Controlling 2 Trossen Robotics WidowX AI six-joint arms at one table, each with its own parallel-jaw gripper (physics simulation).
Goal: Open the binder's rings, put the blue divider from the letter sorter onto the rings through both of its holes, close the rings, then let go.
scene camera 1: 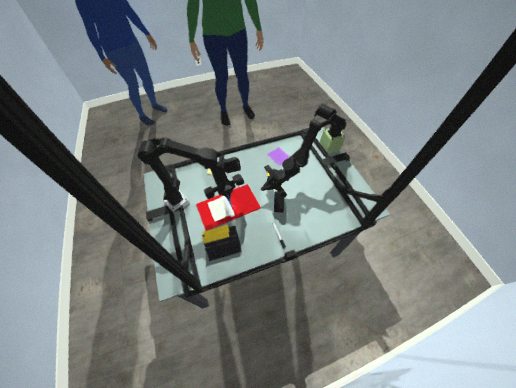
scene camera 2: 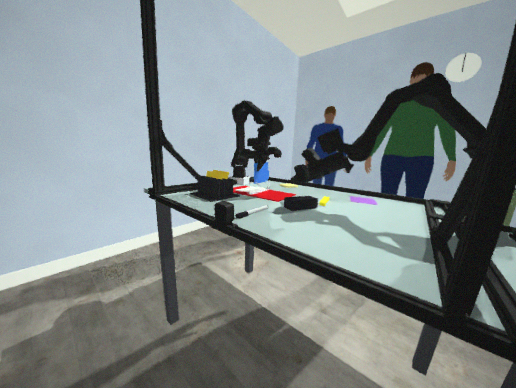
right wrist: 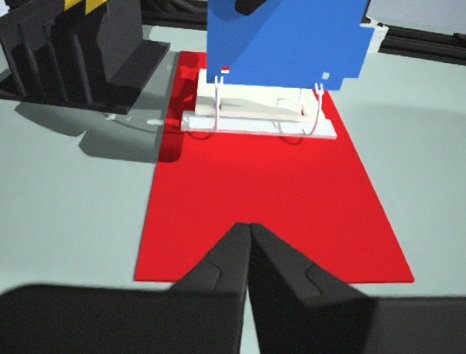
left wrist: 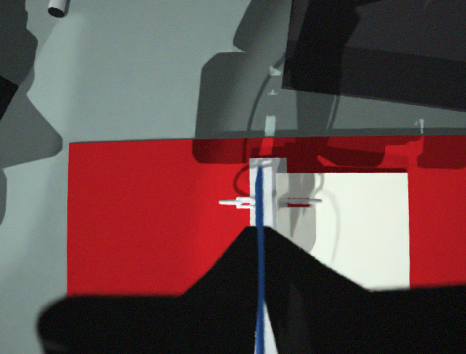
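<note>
The red binder lies open on the table. Its rings stand open, with a gap between their halves in the left wrist view. My left gripper is shut on the blue divider and holds it upright above the ring spine. Its two holes show slightly above the ring tips in the right wrist view; no ring visibly passes through them. My right gripper is shut and empty, above the binder's near side in its wrist view.
The black letter sorter with yellow dividers stands beside the binder. White sheets lie in the binder. A marker, a black block and a purple sheet lie on the table.
</note>
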